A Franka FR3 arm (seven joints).
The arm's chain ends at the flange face. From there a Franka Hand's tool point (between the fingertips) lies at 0.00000 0.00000 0.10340 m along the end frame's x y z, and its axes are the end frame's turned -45 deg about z.
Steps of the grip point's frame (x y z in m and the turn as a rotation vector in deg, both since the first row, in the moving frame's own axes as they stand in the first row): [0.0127, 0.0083, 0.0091, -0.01, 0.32, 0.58]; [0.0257, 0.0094, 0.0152, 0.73, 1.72, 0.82]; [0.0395, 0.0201, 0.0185, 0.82, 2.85, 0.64]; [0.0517, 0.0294, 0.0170, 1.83, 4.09, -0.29]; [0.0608, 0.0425, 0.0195, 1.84, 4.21, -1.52]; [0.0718, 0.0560, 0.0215, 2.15, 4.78, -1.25]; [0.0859, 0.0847, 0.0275, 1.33, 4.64, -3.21]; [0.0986, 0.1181, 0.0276, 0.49, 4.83, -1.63]
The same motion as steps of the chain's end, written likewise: [0.0144, -0.0027, 0.0091, 0.22, 0.23, 0.58]; [0.0235, -0.0084, 0.0153, 1.73, 0.70, 0.82]; [0.0395, -0.0091, 0.0186, 2.60, 1.44, 0.64]; [0.0545, -0.0082, 0.0173, 4.19, 1.60, -0.29]; [0.0701, -0.0052, 0.0198, 4.28, 1.68, -1.52]; [0.0871, -0.0023, 0.0219, 4.90, 1.86, -1.25]; [0.1166, 0.0069, 0.0279, 4.22, 2.34, -3.21]; [0.1478, 0.0206, 0.0280, 3.76, 3.07, -1.63]
